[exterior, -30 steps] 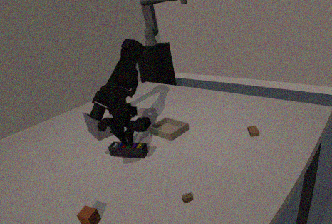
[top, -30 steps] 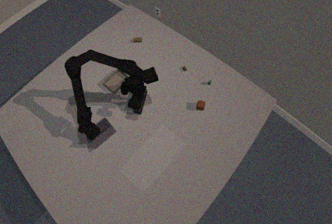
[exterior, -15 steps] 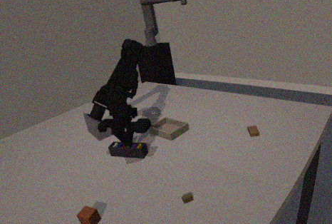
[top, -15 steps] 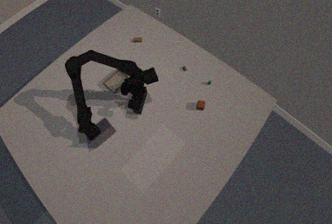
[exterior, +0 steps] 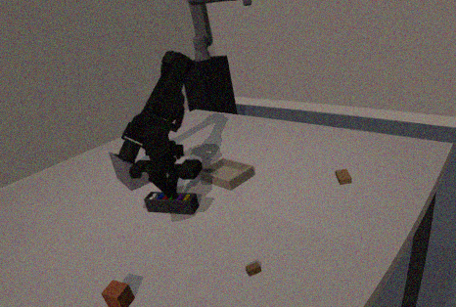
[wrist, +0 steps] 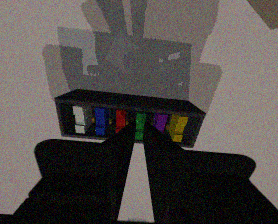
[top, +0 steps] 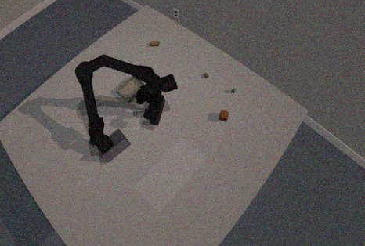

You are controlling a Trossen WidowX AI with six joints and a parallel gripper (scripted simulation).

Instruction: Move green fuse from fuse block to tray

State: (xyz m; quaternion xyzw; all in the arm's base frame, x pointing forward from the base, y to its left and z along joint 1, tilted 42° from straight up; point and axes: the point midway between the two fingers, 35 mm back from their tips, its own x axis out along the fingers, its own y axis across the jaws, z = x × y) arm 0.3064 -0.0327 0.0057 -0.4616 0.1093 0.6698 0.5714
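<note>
Right now my gripper tip is 200 mm to the right of the tray, 30 mm above it and 10 mm past it. Also, from my gripper tip: green fuse: 10 mm below.
</note>
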